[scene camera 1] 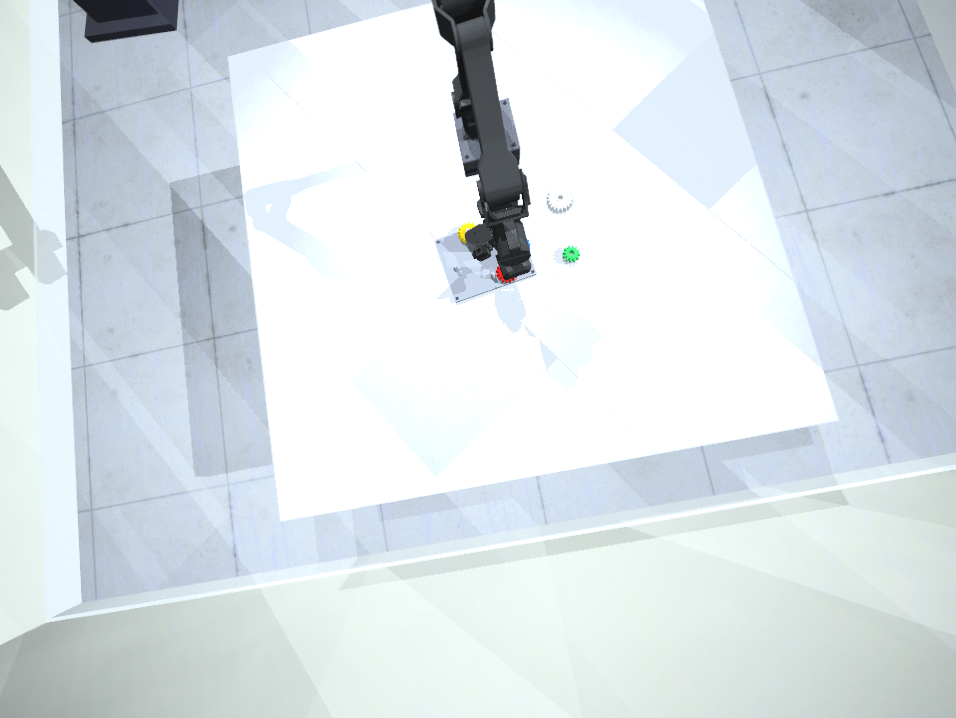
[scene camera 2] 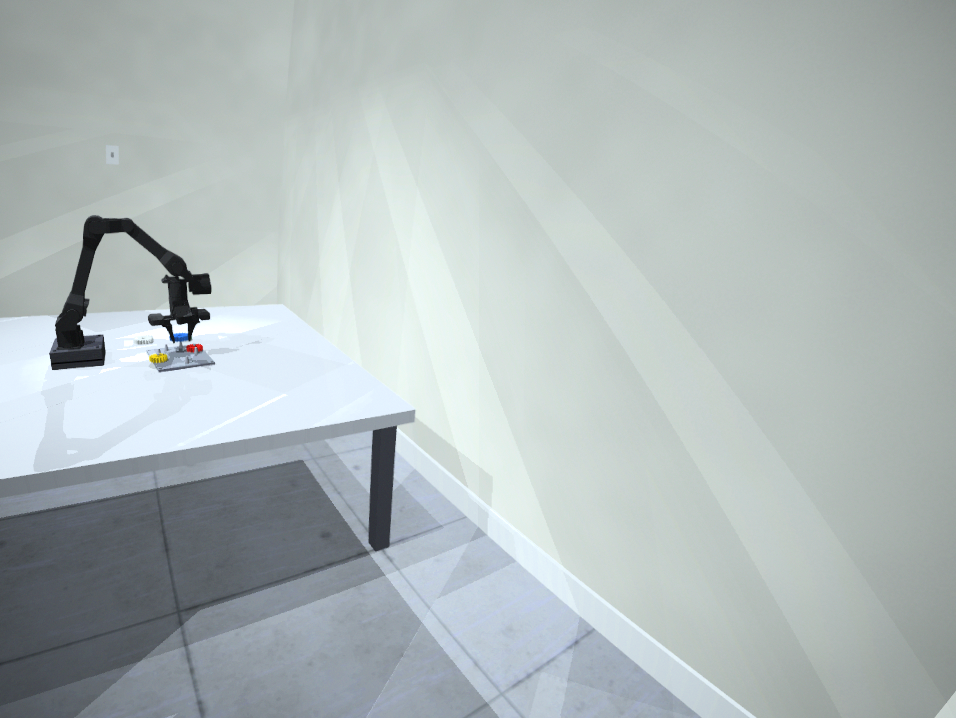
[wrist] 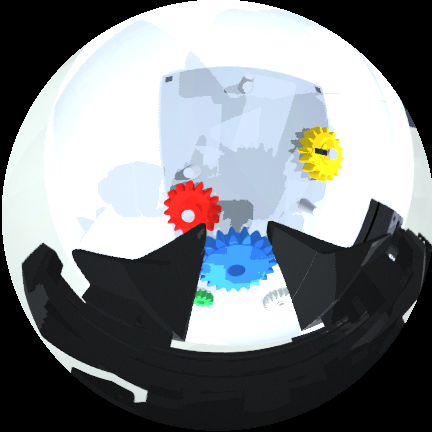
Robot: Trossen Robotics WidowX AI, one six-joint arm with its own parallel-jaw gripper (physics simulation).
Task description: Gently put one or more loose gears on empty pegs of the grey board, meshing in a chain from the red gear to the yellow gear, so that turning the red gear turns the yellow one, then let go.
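Where they show: gripper, between the fingertips: point(scene camera 2: 181, 342) point(wrist: 236, 227); arm's base, origin of its link: point(scene camera 1: 475, 126) point(scene camera 2: 70, 345) point(wrist: 393, 238).
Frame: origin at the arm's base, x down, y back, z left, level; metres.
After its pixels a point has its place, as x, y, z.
My gripper point(scene camera 2: 181, 339) @[0.017, -0.320, 0.052] point(wrist: 236, 227) @[0.017, -0.320, 0.052] is shut on the blue gear point(scene camera 2: 180, 336) @[0.001, -0.317, 0.063] point(wrist: 237, 262) @[0.001, -0.315, 0.073], which it holds roughly level above the grey board point(scene camera 1: 454, 258) @[0.048, -0.313, -0.071] point(wrist: 172, 115) @[0.048, -0.398, -0.025]. No peg shows through the blue gear's hole. In the wrist view the blue gear is close to the red gear point(scene camera 1: 503, 276) point(scene camera 2: 194, 347) @[0.033, -0.360, 0.040] point(wrist: 176, 206) @[0.033, -0.373, 0.055]; contact is unclear. The red gear and the yellow gear point(scene camera 1: 465, 231) @[0.032, -0.253, -0.039] point(scene camera 2: 158, 358) @[0.036, -0.256, -0.051] point(wrist: 326, 167) @[0.033, -0.250, -0.019] sit on board pegs. Bare pegs show at the far edge point(wrist: 247, 85) @[0.035, -0.340, -0.061], beside the red gear point(wrist: 191, 172) @[0.027, -0.363, 0.022] and near the yellow gear point(wrist: 307, 205) @[0.035, -0.255, 0.022]. Pegs under the blue gear are hidden in the wrist view.
A green gear point(scene camera 1: 571, 254) @[0.038, -0.332, 0.211] point(wrist: 203, 298) @[0.040, -0.322, 0.202] and a white gear point(scene camera 1: 559, 202) @[0.041, -0.194, 0.195] point(scene camera 2: 143, 340) @[0.041, -0.185, 0.169] point(wrist: 274, 300) @[0.041, -0.201, 0.188] lie loose on the white table point(scene camera 1: 370, 432) @[0.056, -0.732, -0.293] point(scene camera 2: 309, 401) @[0.056, -0.666, -0.411], beside the board. The arm's base point(scene camera 2: 77, 351) @[0.005, -0.028, -0.044] stands behind the board. The arm covers part of the board in scene camera 1.
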